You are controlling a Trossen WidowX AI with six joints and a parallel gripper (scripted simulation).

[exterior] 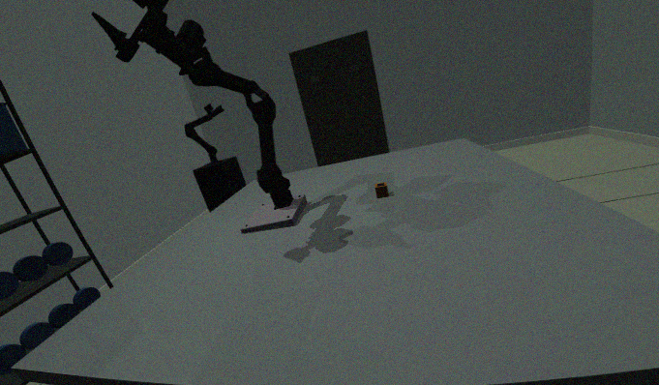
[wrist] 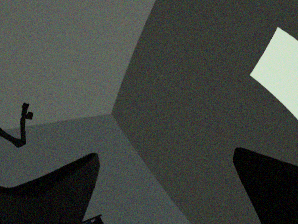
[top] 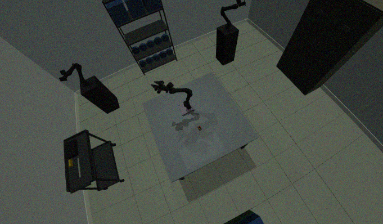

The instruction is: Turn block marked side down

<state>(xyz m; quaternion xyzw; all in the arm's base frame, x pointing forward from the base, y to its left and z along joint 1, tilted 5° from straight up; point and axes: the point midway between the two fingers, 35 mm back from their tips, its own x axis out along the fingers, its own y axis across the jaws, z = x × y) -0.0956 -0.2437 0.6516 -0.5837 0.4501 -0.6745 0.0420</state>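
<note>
The orange block is 50 cm ahead of my gripper tip, 29 cm to the left of it and 66 cm below it.
</note>
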